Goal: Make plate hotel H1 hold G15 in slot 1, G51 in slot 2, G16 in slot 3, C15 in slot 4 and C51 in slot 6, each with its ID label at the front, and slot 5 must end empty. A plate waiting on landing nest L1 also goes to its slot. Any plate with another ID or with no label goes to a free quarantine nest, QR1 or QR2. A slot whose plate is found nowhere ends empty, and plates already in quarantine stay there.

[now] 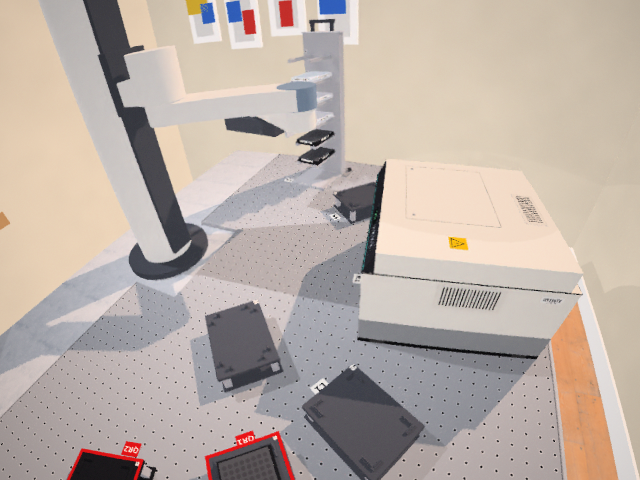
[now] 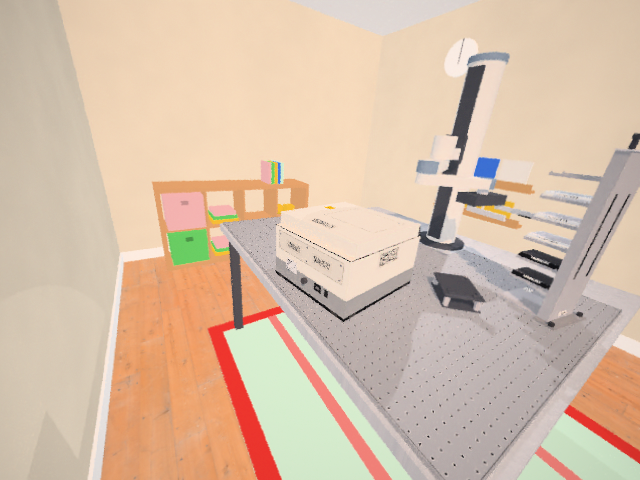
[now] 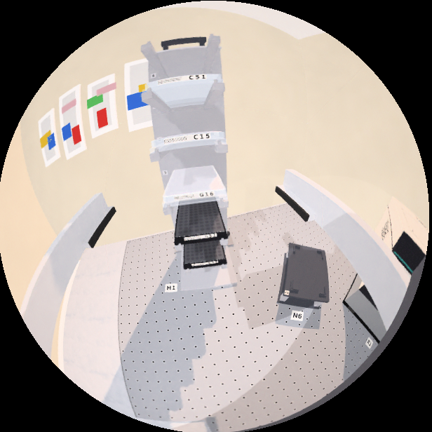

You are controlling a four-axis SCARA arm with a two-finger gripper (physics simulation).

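Seen in the pictures: gripper, fingertip midpoint: (image 2: 519, 217); arm's base, origin of the base link: (image 1: 169, 251) (image 2: 439, 241).
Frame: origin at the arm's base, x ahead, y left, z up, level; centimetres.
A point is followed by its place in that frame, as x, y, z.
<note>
My gripper (image 3: 191, 186) is open and empty, apart from the front of plate hotel H1 (image 1: 337, 103) @[34.9, 59.0, 29.6] (image 2: 573, 279) @[33.4, 62.3, 16.8] (image 3: 187, 117). From bottom up, the hotel holds black G15 (image 1: 316, 155) @[28.9, 51.8, 12.0] (image 3: 205, 264) in slot 1, black G51 (image 1: 315, 136) @[28.7, 52.4, 19.1] (image 3: 200, 220) in slot 2, pale G16 (image 3: 206, 194) in slot 3, C15 (image 3: 201, 137) in slot 4 and C51 (image 1: 311, 76) @[29.4, 50.5, 40.4] (image 3: 197, 77) in slot 5. Labels face front. The top shelf, slot 6, is empty. Landing nest L1 (image 1: 364, 421) @[69.7, -28.8, 6.3] shows no plate. A dark welled plate (image 1: 248, 465) @[56.1, -41.8, 7.7] sits in QR1 (image 1: 245, 439) @[51.4, -37.4, 1.3]. QR2 (image 1: 131, 448) @[33.2, -48.1, 1.3] is cut off; its content is unclear.
Dark nest N6 (image 1: 356, 201) @[49.3, 34.2, 6.3] (image 2: 457, 289) @[53.2, 40.6, 6.3] (image 3: 305, 270) stands beside the hotel, on the side of the large cream instrument (image 1: 465, 222) @[78.9, 2.9, 25.7] (image 2: 346, 237) @[92.3, 25.2, 25.7]. Another dark nest (image 1: 242, 343) @[43.3, -22.5, 6.3] stands between the arm's column (image 1: 139, 170) @[6.5, -3.7, 30.2] and L1.
</note>
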